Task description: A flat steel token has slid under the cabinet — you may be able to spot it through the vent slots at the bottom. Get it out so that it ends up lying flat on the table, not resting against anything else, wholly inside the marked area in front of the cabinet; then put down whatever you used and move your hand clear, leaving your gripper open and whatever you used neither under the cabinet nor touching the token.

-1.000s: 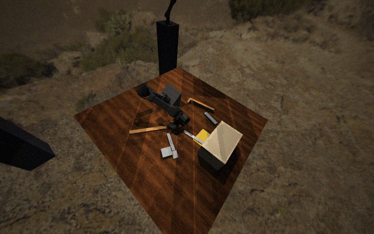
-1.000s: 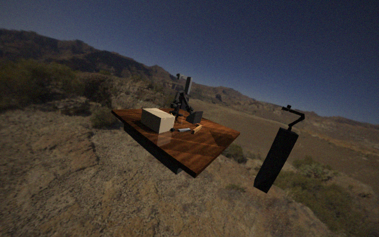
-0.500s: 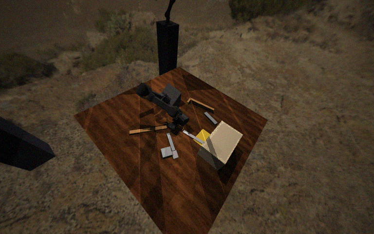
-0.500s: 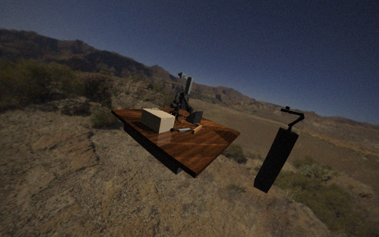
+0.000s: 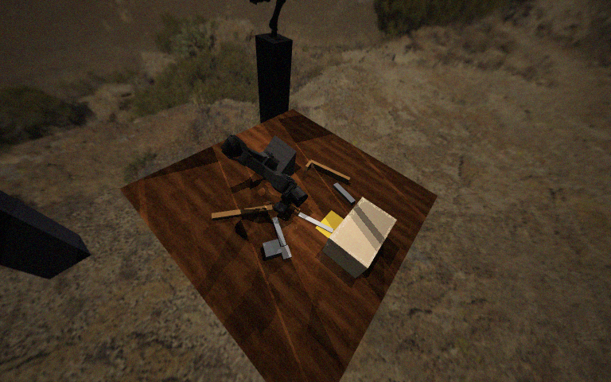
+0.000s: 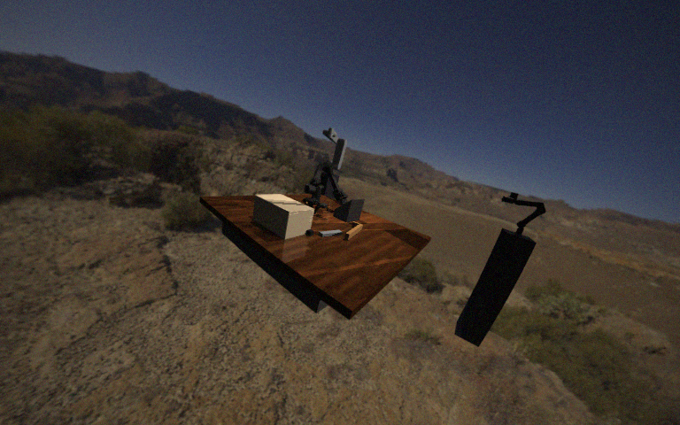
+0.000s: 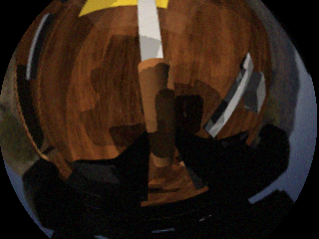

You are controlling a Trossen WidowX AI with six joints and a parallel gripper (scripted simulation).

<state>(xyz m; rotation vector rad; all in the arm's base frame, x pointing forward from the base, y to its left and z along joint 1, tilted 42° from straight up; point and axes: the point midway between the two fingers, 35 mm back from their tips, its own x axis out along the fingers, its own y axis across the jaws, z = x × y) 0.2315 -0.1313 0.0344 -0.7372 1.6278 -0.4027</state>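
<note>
The grey scraper lies 160 mm to the right of my gripper tip and 120 mm ahead of it. Round my gripper tip: wooden stick 180 mm to the right, 140 mm behind; then grey block 220 mm to the right, 110 mm ahead, 10 mm above; then grey bar 310 mm to the left, 170 mm ahead.
</note>
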